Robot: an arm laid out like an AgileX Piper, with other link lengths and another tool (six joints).
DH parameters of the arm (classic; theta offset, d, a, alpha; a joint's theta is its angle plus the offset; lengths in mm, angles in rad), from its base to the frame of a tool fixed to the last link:
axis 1: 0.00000 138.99 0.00 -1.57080
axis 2: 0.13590 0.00 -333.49 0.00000
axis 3: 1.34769 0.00 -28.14 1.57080
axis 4: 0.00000 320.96 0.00 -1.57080
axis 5: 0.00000 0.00 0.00 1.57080
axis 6: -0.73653 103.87 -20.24 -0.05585
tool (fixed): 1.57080 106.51 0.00 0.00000
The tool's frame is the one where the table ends.
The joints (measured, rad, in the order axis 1, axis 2, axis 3, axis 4, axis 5, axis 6), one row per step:
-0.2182 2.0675 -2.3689 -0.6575 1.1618 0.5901
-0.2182 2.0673 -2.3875 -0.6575 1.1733 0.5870
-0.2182 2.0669 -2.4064 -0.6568 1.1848 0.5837
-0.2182 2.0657 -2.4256 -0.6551 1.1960 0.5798
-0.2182 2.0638 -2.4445 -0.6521 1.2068 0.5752
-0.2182 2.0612 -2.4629 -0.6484 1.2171 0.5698
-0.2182 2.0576 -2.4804 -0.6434 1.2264 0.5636
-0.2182 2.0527 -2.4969 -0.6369 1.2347 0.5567
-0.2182 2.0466 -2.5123 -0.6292 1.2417 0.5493
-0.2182 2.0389 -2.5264 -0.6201 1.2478 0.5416
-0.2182 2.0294 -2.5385 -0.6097 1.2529 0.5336
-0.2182 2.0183 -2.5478 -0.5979 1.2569 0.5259
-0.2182 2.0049 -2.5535 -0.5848 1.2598 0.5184
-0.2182 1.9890 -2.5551 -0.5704 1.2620 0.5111
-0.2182 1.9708 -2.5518 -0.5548 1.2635 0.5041
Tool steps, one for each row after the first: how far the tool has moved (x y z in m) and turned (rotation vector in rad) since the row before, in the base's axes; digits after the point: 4 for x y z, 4 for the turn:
-0.0027 -0.0001 0.0065 -0.0010 -0.0079 -0.0049
-0.0028 0.0001 0.0066 -0.0005 -0.0084 -0.0044
-0.0031 0.0003 0.0071 -0.0002 -0.0095 -0.0035
-0.0032 0.0006 0.0073 0.0005 -0.0100 -0.0022
-0.0034 0.0008 0.0074 0.0004 -0.0101 -0.0011
-0.0035 0.0012 0.0076 0.0007 -0.0106 0.0005
-0.0037 0.0015 0.0079 0.0011 -0.0114 0.0023
-0.0039 0.0019 0.0082 0.0011 -0.0123 0.0040
-0.0042 0.0022 0.0086 0.0015 -0.0132 0.0055
-0.0046 0.0026 0.0088 0.0018 -0.0138 0.0071
-0.0047 0.0030 0.0086 0.0027 -0.0139 0.0084
-0.0051 0.0033 0.0086 0.0033 -0.0138 0.0098
-0.0055 0.0037 0.0083 0.0042 -0.0131 0.0110
-0.0057 0.0040 0.0076 0.0053 -0.0115 0.0121

